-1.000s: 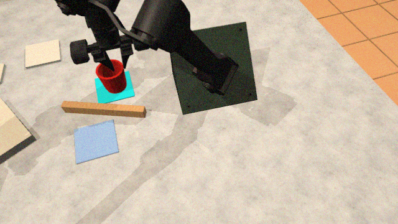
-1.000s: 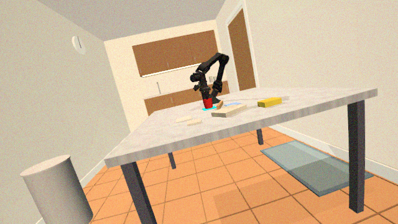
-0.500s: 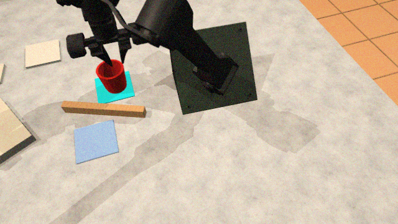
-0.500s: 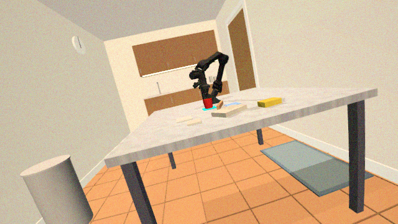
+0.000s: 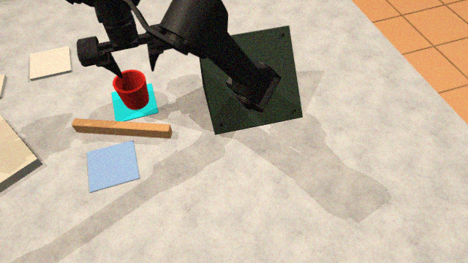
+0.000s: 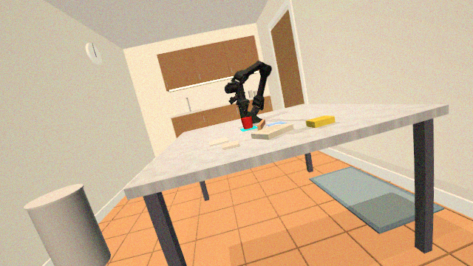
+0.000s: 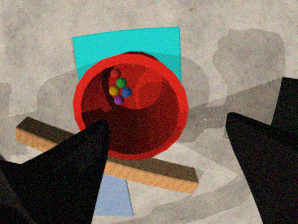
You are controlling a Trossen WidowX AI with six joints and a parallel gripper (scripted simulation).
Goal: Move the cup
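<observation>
The red cup is 20 mm ahead of my gripper tip and 50 mm below it. From my gripper tip the other things lie so: light blue pad: 110 mm ahead, 160 mm to the left, 100 mm below; then cyan pad: 30 mm ahead, 100 mm below; then wooden bar: 70 mm ahead, 80 mm to the left, 90 mm below.
</observation>
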